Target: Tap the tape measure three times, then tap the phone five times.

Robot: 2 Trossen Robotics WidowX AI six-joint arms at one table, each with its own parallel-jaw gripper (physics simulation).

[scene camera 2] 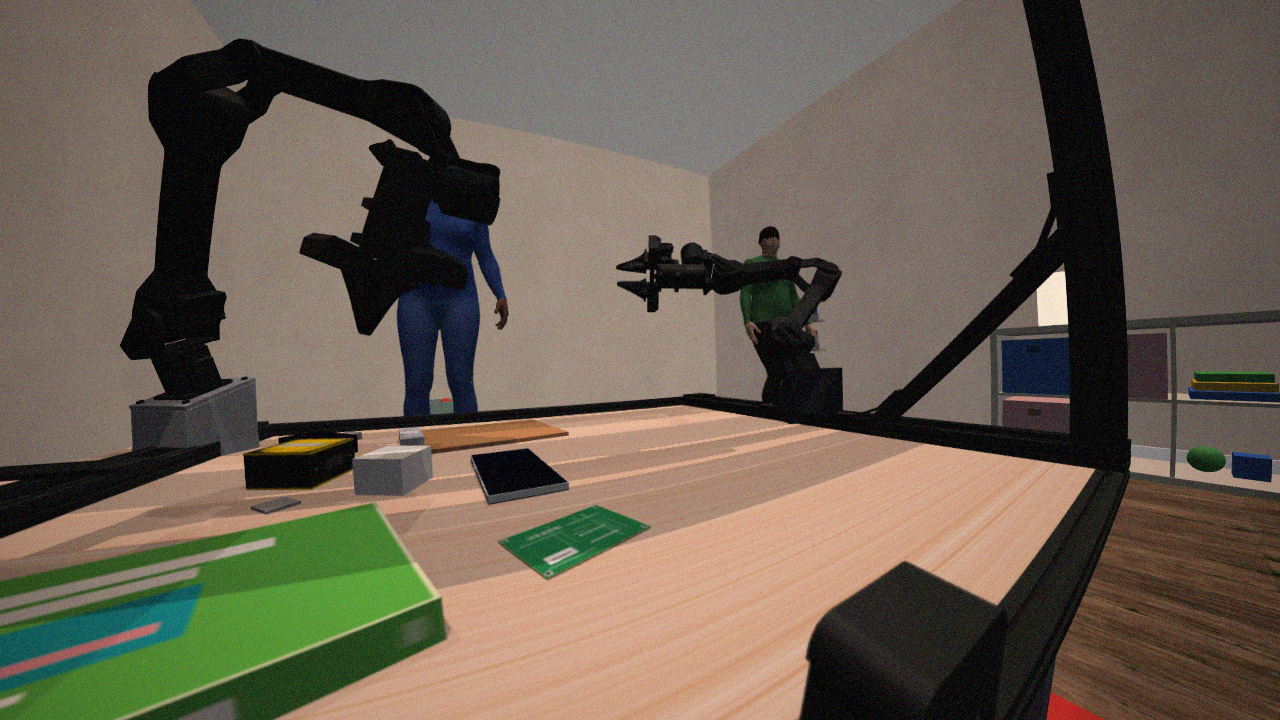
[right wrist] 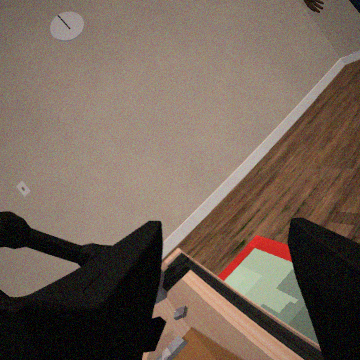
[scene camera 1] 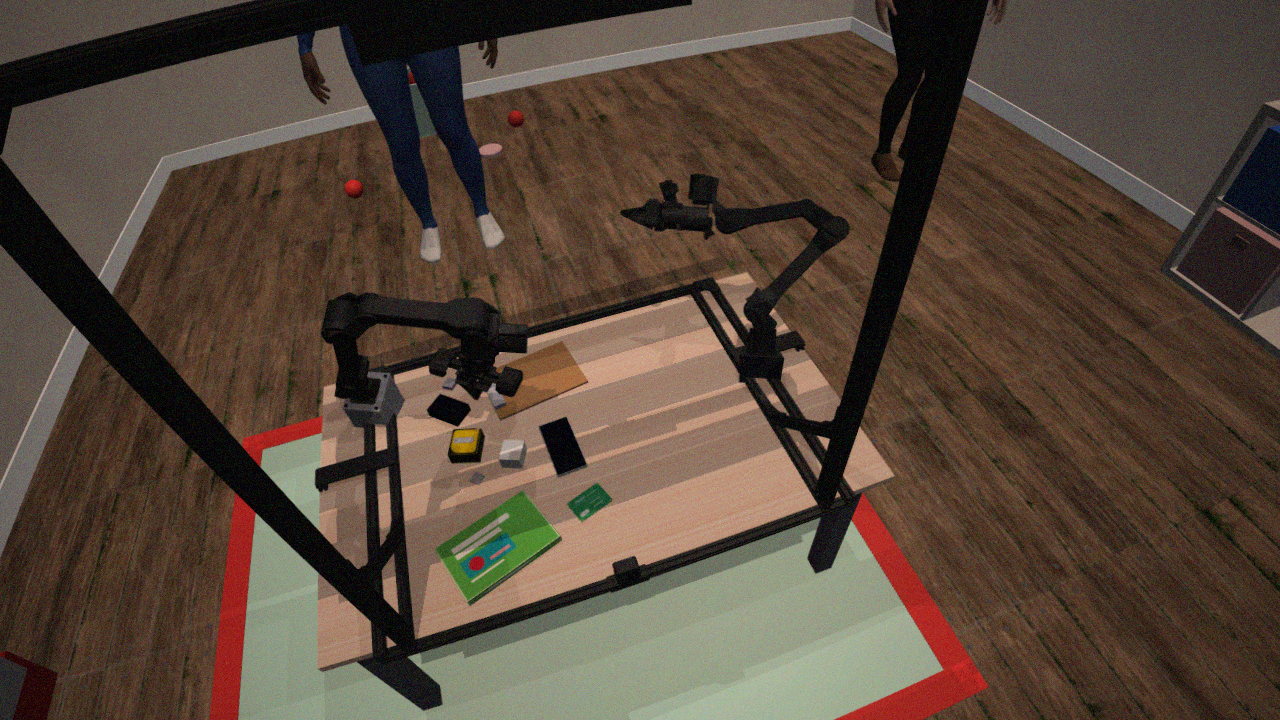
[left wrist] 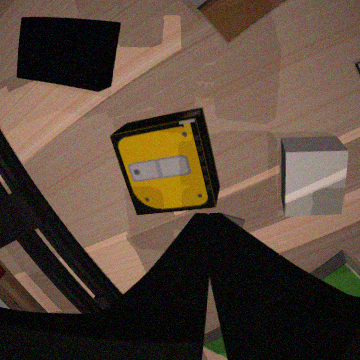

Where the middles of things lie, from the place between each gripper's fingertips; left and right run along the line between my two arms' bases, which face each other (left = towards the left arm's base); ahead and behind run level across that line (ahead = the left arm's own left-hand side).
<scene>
I see my left gripper 130 mm above the grey-white block (scene camera 2: pixel 392 470), 60 mm past it and 50 mm to the left of it. Round my left hand: brown board (scene camera 1: pixel 552 371) 180 mm ahead, 140 mm below, 90 mm to the right; black phone (scene camera 2: pixel 504 476) 160 mm to the right, 150 mm below, 40 mm behind.
I see the brown board 22 cm behind my right hand, 27 cm to the left of it and 31 cm below it. From my right hand the other things lie so: grey-white block: 45 cm behind, 31 cm to the left, 30 cm below; black phone: 44 cm behind, 20 cm to the left, 31 cm below.
</scene>
